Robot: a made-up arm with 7 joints.
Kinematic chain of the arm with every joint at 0, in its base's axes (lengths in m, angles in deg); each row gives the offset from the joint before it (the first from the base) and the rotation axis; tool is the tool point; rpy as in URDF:
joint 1: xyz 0 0 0.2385 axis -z
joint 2: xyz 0 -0.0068 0.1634 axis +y
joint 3: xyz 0 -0.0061 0.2 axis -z
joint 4: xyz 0 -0.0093 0.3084 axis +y
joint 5: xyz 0 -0.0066 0.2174 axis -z
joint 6: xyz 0 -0.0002 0.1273 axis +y
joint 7: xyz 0 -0.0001 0.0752 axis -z
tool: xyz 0 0 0 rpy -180 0 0
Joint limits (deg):
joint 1: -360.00..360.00
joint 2: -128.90..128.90
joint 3: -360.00..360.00
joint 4: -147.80..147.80
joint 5: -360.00..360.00
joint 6: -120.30..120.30
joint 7: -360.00..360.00
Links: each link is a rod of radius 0.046 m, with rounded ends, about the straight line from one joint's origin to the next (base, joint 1, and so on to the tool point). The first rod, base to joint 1, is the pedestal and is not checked.
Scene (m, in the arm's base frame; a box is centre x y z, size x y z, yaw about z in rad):
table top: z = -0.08
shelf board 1: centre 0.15 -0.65 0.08 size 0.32 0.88 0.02 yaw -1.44
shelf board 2: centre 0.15 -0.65 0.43 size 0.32 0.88 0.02 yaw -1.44
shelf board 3: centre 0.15 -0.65 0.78 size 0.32 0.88 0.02 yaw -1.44
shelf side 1: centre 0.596 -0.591 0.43 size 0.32 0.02 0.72 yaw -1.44
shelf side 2: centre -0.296 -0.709 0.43 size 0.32 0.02 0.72 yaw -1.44
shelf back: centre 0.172 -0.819 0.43 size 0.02 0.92 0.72 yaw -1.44
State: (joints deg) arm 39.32 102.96 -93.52 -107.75 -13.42 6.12 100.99
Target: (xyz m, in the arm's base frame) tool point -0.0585 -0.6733 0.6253
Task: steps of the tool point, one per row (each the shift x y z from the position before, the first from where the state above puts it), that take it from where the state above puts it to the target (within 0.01 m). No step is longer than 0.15 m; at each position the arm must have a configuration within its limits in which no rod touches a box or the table.
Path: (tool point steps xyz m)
1: -0.0161 0.0855 -0.0038
2: -0.0070 0.0904 0.0039
3: -0.0151 -0.0301 0.1125
4: -0.0373 0.0074 0.1210
5: -0.0495 0.0503 0.1148
6: -0.0033 -0.1109 0.0200
7: 0.0147 -0.1103 -0.0009
8: 0.0311 -0.1019 -0.0191

